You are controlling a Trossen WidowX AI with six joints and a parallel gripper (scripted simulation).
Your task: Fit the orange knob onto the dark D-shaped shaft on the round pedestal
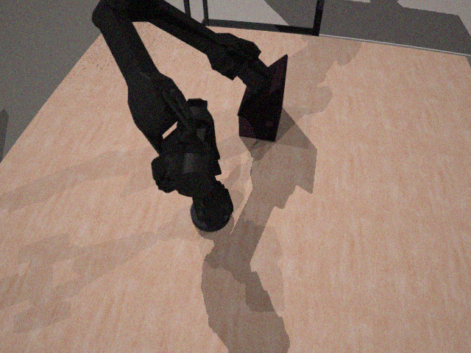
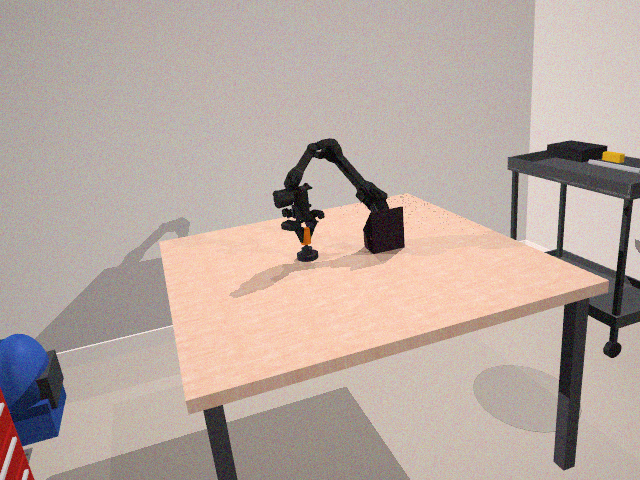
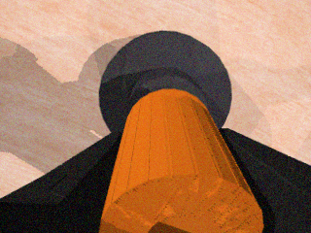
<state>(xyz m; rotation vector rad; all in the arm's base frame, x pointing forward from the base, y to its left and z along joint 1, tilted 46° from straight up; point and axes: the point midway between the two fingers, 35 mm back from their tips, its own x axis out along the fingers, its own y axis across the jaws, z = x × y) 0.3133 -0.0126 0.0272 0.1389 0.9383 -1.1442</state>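
My gripper tip is 20 mm below the orange knob. The rest, counted from my gripper tip: round pedestal (40 mm below).
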